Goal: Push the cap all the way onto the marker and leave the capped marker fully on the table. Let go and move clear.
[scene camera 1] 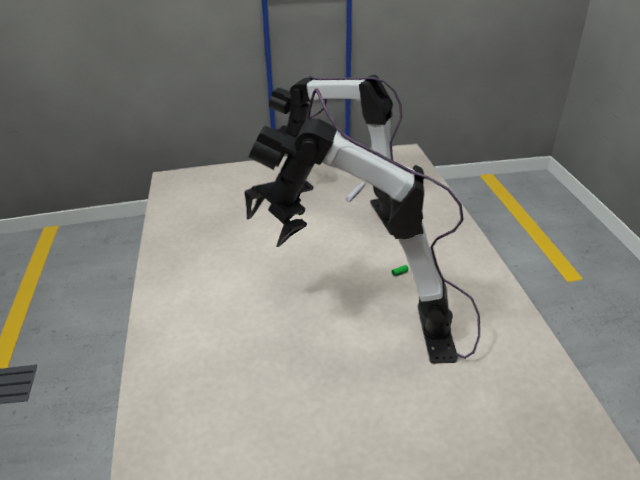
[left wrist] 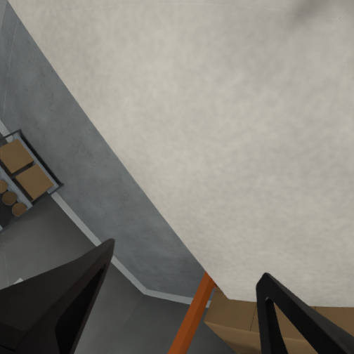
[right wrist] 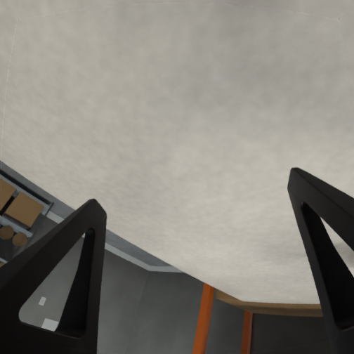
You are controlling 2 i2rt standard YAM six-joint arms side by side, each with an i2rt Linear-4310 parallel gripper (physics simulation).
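Frame: origin at the left arm's base, x ahead, y left, z up, level; millimetres.
Seen in the pictures: left gripper, fingertip midpoint: (scene camera 1: 263,232); left arm's base, origin of the base link: (scene camera 1: 436,332); right arm's base, origin of the base link: (scene camera 1: 389,216).
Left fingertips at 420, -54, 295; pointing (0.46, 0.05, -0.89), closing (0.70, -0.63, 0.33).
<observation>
Offsets run from my left fingertips to a thing's top centre, as dx, dy, dz. Level surfaces: height alone.
The white-grey marker @[-268, -611, -277] (scene camera 1: 355,191) lies uncapped on the table @[dz -295] (scene camera 1: 310,413) in scene camera 1, with its upper end partly hidden behind an arm. The green cap @[-358, -178, -276] (scene camera 1: 399,270) lies on its side on the table, apart from the marker, close beside the left arm's lower link in the picture. My left gripper (scene camera 1: 264,230) (left wrist: 189,264) is open and empty, raised above the table, to the left of marker and cap in the picture. My right gripper (right wrist: 187,192) is open and empty over the table; in scene camera 1 it is hidden behind the left arm. Neither marker nor cap shows in the wrist views.
The left arm's base (scene camera 1: 442,348) stands on the table near the cap. The right arm's base (scene camera 1: 382,211) is beside the marker. A shelf with boxes (left wrist: 34,181) (right wrist: 22,209) and an orange post (left wrist: 192,315) (right wrist: 203,320) stand beyond the table edge.
</observation>
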